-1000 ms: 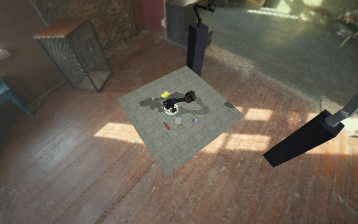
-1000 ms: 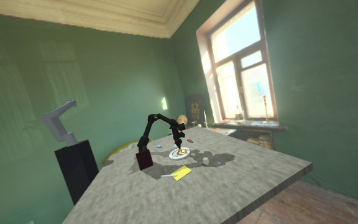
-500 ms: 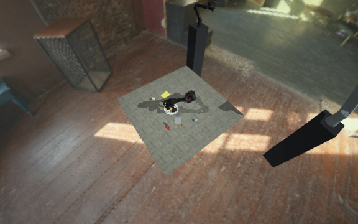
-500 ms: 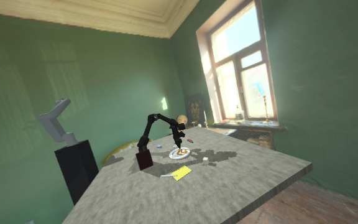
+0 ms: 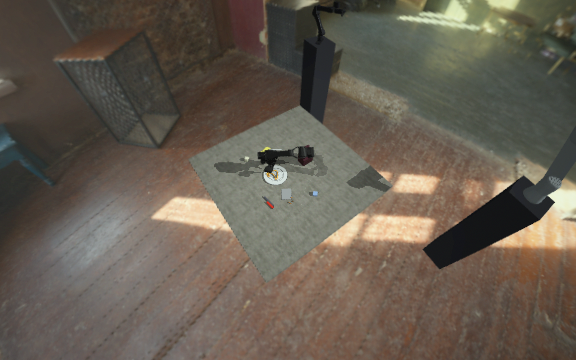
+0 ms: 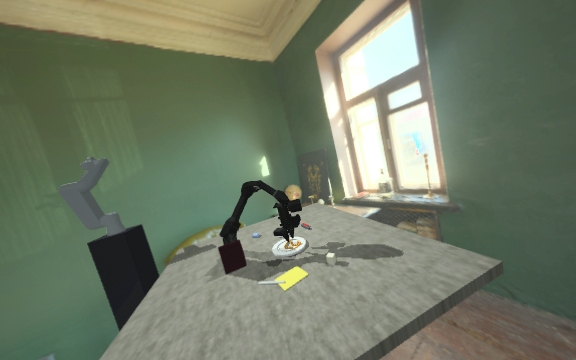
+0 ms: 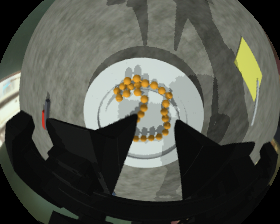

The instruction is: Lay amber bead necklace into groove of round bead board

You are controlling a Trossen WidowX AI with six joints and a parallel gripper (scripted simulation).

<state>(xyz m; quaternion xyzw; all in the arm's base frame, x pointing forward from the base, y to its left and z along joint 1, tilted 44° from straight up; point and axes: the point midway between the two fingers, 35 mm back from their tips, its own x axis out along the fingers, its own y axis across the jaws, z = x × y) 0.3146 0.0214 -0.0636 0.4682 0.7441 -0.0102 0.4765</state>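
Now: gripper tip 1 cm past the board, 4 cm to the right of it and 5 cm above it. Round my gripper tip: grey square (25 cm to the left, 5 cm below); then small white cube (13 cm ahead, 23 cm to the right, 4 cm below); then yellow card (6 cm behind, 23 cm to the right, 5 cm below).
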